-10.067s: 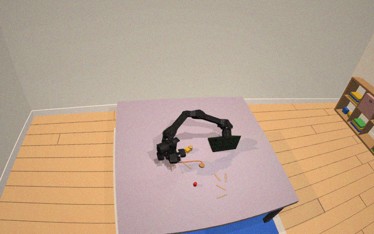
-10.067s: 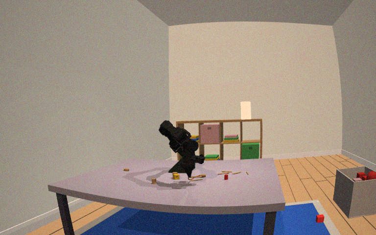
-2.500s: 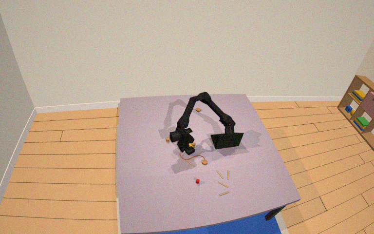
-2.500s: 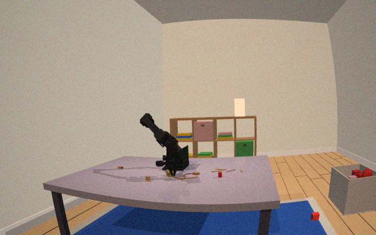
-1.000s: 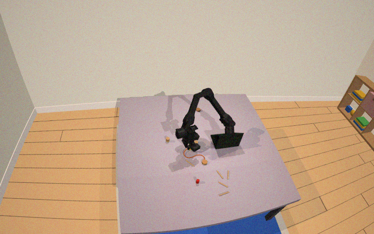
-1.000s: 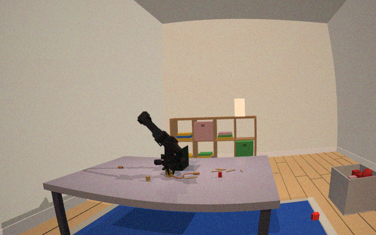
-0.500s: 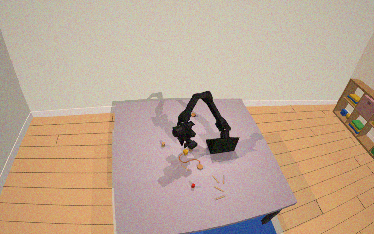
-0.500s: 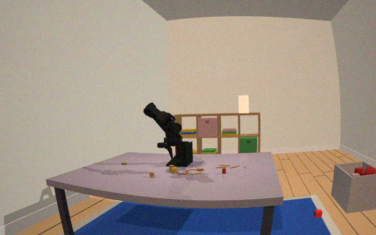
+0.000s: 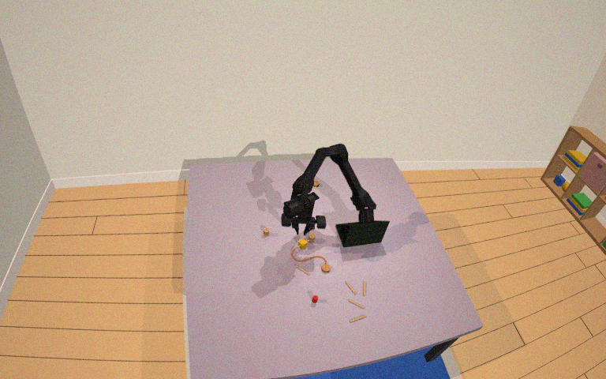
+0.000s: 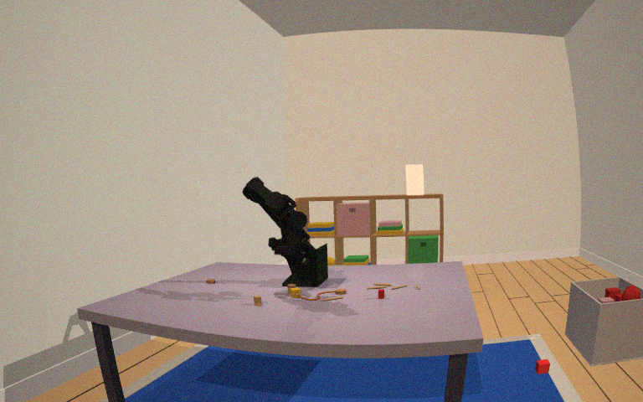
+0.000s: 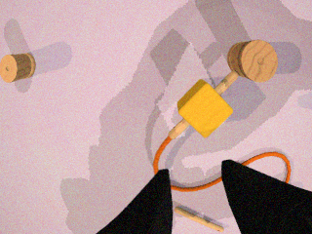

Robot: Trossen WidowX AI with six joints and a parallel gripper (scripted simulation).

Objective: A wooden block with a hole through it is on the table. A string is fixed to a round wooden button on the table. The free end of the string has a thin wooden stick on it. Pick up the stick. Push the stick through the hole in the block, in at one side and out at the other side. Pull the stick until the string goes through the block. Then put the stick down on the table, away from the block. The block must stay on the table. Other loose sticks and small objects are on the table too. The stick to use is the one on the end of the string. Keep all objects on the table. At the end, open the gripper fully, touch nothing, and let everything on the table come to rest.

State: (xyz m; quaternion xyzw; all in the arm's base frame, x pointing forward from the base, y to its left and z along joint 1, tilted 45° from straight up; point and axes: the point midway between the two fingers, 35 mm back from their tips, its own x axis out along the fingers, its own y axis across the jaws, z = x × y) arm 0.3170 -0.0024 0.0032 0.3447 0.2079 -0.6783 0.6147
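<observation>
Now: gripper tip 80 mm above the yellow block, 20 mm past it and 10 mm to the left of it. Round my gripper tip: wooden cylinder 80 mm below, 70 mm behind, 30 mm to the right; then red piece 300 mm to the left, 80 mm below, 10 mm ahead.
</observation>
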